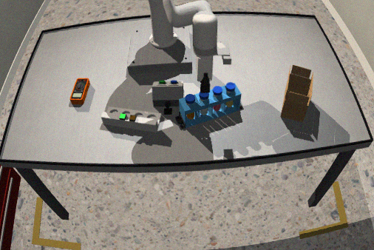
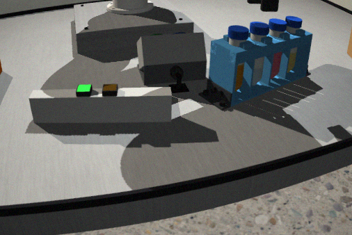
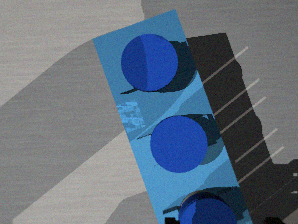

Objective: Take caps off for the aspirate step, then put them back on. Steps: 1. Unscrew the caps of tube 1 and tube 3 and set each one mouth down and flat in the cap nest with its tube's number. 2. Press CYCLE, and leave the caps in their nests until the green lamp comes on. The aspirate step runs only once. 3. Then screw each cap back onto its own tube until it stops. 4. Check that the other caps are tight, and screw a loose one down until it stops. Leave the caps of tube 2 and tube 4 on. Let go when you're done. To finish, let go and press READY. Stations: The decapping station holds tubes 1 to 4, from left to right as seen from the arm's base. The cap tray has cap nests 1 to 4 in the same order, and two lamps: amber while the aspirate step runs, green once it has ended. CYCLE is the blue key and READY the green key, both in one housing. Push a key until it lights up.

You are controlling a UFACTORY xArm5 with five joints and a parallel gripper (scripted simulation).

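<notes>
My gripper is now 2 cm past the blue cap, 5 cm to the right of it and 6 cm above it. The rest, counted from my hand: blue key 12 cm behind, 11 cm to the right, 11 cm below; then green key 12 cm behind, 16 cm to the right, 11 cm below; then grey key housing 10 cm behind, 13 cm to the right, 12 cm below.
</notes>
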